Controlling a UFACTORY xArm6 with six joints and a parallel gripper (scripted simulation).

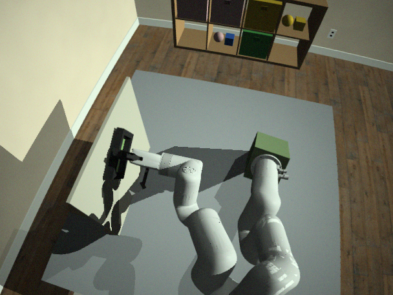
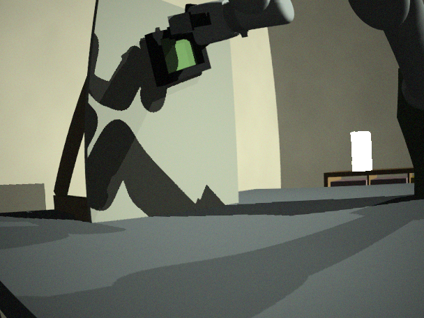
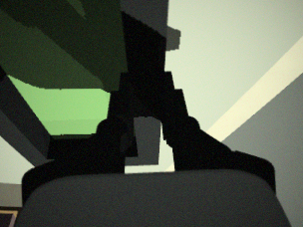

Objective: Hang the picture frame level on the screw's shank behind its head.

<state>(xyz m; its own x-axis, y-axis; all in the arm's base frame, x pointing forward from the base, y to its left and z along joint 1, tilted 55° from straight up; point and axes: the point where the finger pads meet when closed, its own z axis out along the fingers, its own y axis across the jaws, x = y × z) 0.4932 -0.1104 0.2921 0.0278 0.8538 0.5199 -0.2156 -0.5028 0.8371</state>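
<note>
Right now the picture frame is 5 cm below my hand, 2 cm to the right of it and 2 cm ahead of it. From my hand the other things lie so: pale wall panel 16 cm below, 4 cm ahead, 2 cm to the right.
</note>
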